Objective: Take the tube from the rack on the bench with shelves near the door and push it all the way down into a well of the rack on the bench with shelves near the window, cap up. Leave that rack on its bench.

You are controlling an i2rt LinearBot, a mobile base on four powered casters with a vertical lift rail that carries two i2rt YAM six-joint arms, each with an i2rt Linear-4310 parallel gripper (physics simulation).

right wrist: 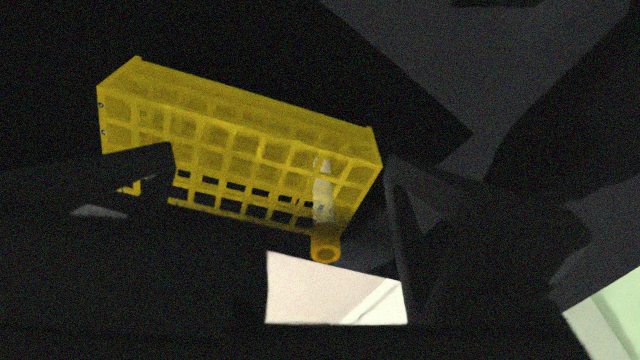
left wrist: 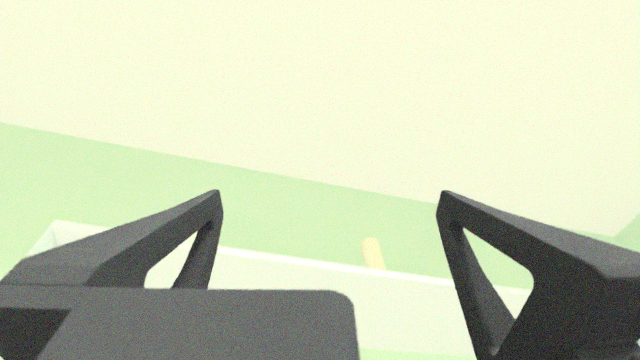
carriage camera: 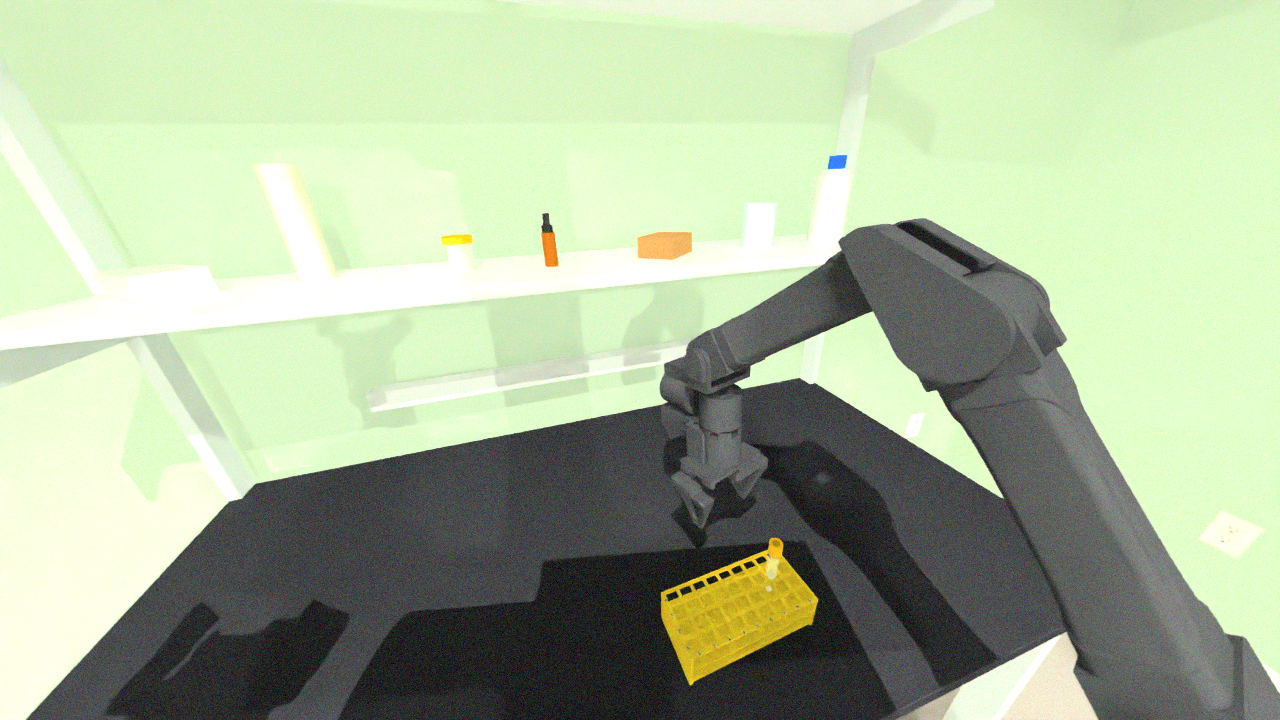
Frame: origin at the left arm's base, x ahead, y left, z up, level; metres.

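Seen in the pictures: left gripper, fingertip midpoint: (left wrist: 330,202); right gripper, fingertip midpoint: (right wrist: 280,160) (carriage camera: 720,510).
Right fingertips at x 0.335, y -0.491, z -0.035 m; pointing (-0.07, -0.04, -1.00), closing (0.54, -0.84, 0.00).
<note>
A point is followed by its place in that frame.
The tube (carriage camera: 772,567) {y -0.554, x 0.275, z -0.087 m} (right wrist: 323,200) {y -0.553, x 0.288, z -0.088 m}, pale with an orange cap, stands cap up in the back row of the yellow rack (carriage camera: 751,648) {y -0.507, x 0.208, z -0.152 m} (right wrist: 250,104) {y -0.483, x 0.286, z -0.158 m}, near its right end in the carriage view. The rack sits on the black bench top (carriage camera: 447,501) {y 0.029, x 0.535, z -0.166 m}. My right gripper (carriage camera: 723,508) {y -0.491, x 0.335, z -0.034 m} (right wrist: 280,160) {y -0.491, x 0.335, z -0.034 m} is open and empty, pointing down above the bench, behind the rack and apart from the tube. In the right wrist view, one finger covers a corner of the rack. My left gripper (left wrist: 330,202) {y -0.009, x 0.026, z 0.436 m} is open and empty, facing wall and shelf. A second rack does not show.
A white shelf (carriage camera: 402,297) {y -0.050, x 0.456, z 0.288 m} runs above the back of the bench. It carries a tall pale cylinder (carriage camera: 297,223) {y 0.150, x 0.583, z 0.385 m}, a yellow-lidded jar (carriage camera: 458,250) {y -0.074, x 0.622, z 0.328 m}, an orange bottle (carriage camera: 549,247) {y -0.233, x 0.632, z 0.326 m}, an orange box (carriage camera: 664,245) {y -0.447, x 0.657, z 0.317 m} and a blue-capped bottle (carriage camera: 832,205) {y -0.831, x 0.775, z 0.371 m}. A white rail (carriage camera: 519,376) {y -0.102, x 0.742, z 0.015 m} runs below it.
</note>
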